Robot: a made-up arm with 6 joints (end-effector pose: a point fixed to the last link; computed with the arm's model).
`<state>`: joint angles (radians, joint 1 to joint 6).
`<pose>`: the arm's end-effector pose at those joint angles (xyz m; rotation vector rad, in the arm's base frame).
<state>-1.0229 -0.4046 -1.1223 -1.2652 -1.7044 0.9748</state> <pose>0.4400 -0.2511 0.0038 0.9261 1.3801 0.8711</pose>
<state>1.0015 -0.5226 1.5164 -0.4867 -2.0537 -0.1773</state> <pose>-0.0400 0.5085 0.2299 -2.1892 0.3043 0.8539</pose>
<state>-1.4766 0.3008 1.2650 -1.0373 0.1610 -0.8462</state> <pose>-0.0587 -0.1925 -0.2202 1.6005 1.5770 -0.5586</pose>
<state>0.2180 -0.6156 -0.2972 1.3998 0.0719 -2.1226</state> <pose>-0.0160 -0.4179 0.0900 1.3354 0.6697 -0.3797</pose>
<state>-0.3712 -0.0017 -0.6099 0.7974 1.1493 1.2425</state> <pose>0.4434 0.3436 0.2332 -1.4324 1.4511 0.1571</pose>
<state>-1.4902 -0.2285 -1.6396 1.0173 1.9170 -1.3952</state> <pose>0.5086 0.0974 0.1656 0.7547 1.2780 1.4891</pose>
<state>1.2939 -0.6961 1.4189 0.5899 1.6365 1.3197</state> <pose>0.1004 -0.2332 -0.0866 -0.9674 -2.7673 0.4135</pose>
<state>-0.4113 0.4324 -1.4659 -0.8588 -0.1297 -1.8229</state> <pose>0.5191 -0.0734 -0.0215 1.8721 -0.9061 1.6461</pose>
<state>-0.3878 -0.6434 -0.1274 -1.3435 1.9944 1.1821</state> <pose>-0.3352 0.0839 0.2361 -0.4895 -0.5550 -0.4940</pose>
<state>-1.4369 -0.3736 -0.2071 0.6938 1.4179 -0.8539</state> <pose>0.4657 0.1987 -0.0061 -1.9099 0.5337 -1.9659</pose>
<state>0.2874 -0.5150 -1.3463 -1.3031 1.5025 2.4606</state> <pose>0.4332 -0.4189 0.1417 0.6047 -0.8833 1.5836</pose>
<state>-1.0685 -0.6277 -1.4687 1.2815 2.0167 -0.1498</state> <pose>0.1313 0.1316 -0.2520 2.6613 1.1317 0.7409</pose>
